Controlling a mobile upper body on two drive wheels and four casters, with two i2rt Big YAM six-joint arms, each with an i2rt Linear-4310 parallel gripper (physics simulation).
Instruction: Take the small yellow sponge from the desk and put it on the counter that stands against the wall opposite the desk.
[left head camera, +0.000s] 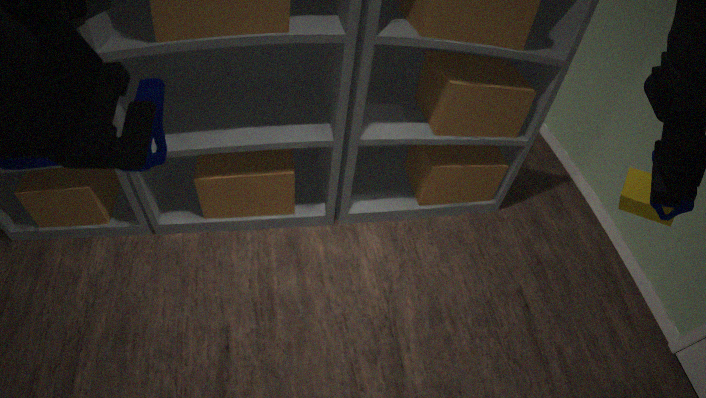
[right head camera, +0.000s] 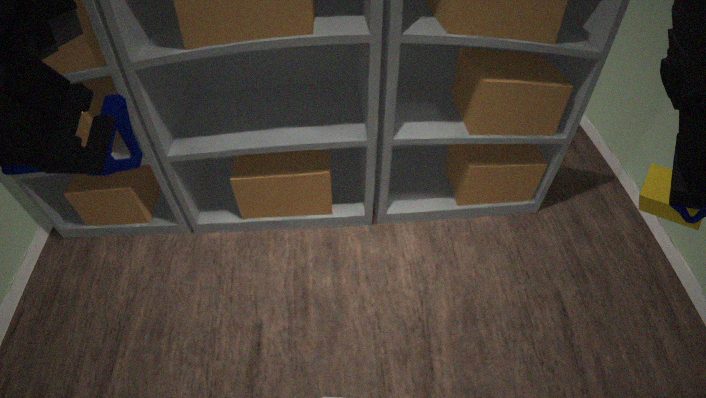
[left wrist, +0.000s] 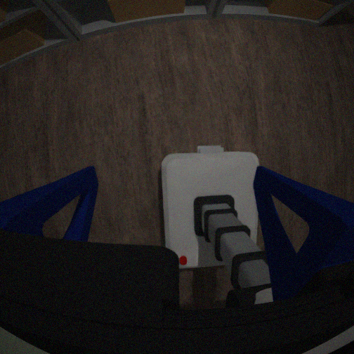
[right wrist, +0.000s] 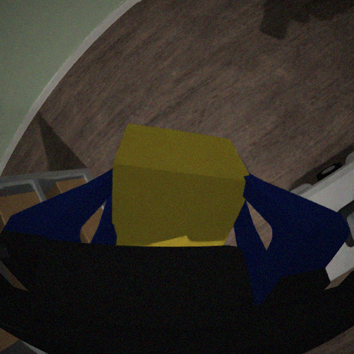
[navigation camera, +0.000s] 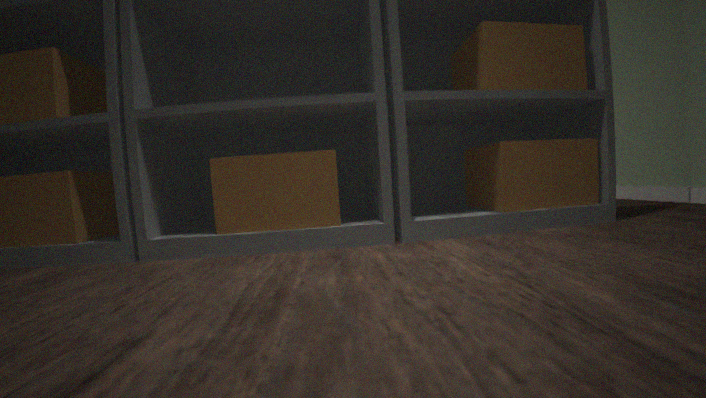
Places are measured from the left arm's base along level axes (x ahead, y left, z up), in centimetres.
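Where they show: left gripper, between the fingertips: (left head camera: 119, 155) (right head camera: 105, 161); right gripper, between the fingertips: (left head camera: 665, 203) (right head camera: 692, 204).
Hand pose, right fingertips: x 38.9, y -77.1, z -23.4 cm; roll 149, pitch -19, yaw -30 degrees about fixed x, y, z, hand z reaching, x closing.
Note:
Things, the pixels of their top centre, and the offset from my right fingertips. "spot": a spot on its surface instead.
- small yellow sponge, centre of its top: (right head camera: 693, 172) (left head camera: 668, 175) dx +2.1, dy +2.0, dz +4.5 cm
- grey shelf unit, a spot on its surface: (right head camera: 371, 125) (left head camera: 339, 125) spot: dx +86.5, dy +46.9, dz -56.9 cm
The small yellow sponge (left head camera: 635, 192) (right head camera: 656, 192) (right wrist: 175, 200) is held in the air between the blue fingers of my right gripper (right wrist: 175, 175), which is shut on it. In both head camera views the sponge shows at the far right, in front of the green wall, partly hidden by the dark gripper. In the right wrist view it hangs above the wooden floor. My left gripper (left wrist: 175, 174) is open, with its fingers wide apart and no object between them, at the left of the head camera views. Neither the desk nor the counter can be made out.
A grey shelf unit (left head camera: 339, 125) (right head camera: 377, 125) (navigation camera: 390, 125) with several brown boxes (left head camera: 245, 195) (right head camera: 282, 195) (navigation camera: 277, 192) stands ahead. A green wall (left head camera: 600, 100) (navigation camera: 655, 100) is at the right. The robot's white base (left wrist: 180, 175) shows in the left wrist view.

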